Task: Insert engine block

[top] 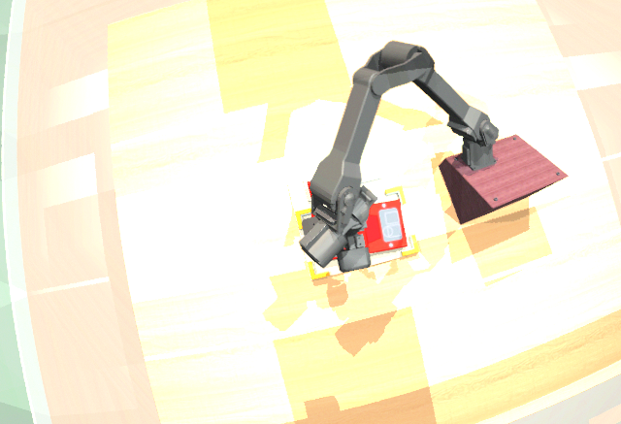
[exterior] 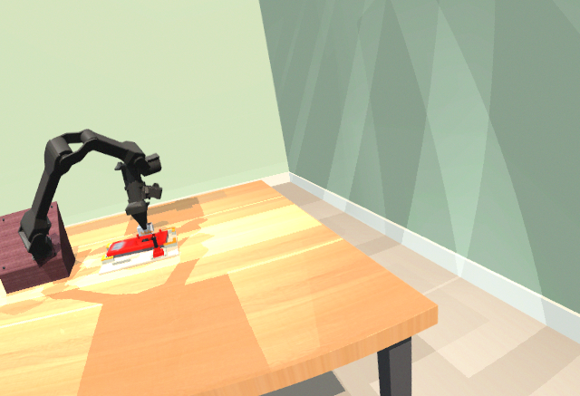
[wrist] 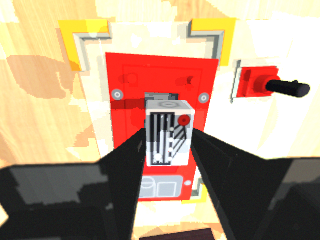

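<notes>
My gripper tip is 1 cm above the engine block.
</notes>
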